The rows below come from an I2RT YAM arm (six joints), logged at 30 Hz.
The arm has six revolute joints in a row. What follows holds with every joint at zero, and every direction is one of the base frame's. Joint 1 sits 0.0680 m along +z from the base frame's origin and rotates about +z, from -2.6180 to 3.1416 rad. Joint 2 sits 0.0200 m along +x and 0.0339 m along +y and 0.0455 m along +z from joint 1 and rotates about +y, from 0.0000 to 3.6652 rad. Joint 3 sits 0.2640 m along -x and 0.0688 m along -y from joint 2 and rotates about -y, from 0.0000 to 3.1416 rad. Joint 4 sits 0.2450 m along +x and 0.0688 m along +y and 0.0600 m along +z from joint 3 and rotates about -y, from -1.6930 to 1.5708 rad. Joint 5 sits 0.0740 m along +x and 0.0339 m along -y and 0.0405 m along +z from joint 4 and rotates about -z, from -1.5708 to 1.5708 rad. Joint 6 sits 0.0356 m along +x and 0.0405 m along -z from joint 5 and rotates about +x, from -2.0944 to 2.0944 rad. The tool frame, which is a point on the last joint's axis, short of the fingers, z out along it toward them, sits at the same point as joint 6; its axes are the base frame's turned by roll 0.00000, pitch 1.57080 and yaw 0.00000 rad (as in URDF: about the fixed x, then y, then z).
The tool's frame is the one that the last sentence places.
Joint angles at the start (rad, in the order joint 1, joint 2, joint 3, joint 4, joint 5, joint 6):
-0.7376 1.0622 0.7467 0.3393 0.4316 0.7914
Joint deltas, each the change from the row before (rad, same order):
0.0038 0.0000 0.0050 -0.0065 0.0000 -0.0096
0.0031 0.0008 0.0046 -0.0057 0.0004 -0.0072
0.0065 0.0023 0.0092 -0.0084 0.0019 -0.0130
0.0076 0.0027 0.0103 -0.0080 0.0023 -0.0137
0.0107 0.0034 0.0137 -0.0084 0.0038 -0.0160
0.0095 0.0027 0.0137 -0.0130 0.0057 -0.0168
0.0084 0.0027 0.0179 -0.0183 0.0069 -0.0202
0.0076 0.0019 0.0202 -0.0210 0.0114 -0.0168
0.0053 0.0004 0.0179 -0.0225 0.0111 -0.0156
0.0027 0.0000 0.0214 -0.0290 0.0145 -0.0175
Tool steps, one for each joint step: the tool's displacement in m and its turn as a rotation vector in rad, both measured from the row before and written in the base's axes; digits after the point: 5 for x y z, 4 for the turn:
0.00075 0.00060 0.00110 -0.0028 0.0099 0.0036
0.00073 0.00037 0.00086 -0.0016 0.0080 0.0026
0.00157 0.00069 0.00187 -0.0042 0.0130 0.0044
0.00182 0.00084 0.00222 -0.0052 0.0128 0.0051
0.00244 0.00129 0.00323 -0.0077 0.0131 0.0066
0.00203 0.00118 0.00290 -0.0056 0.0167 0.0035
0.00179 0.00099 0.00384 -0.0063 0.0207 0.0012
0.00131 0.00095 0.00456 -0.0051 0.0173 -0.0040
0.00059 0.00080 0.00393 -0.0032 0.0180 -0.0059
-0.00014 0.00040 0.00459 -0.0023 0.0219 -0.0119

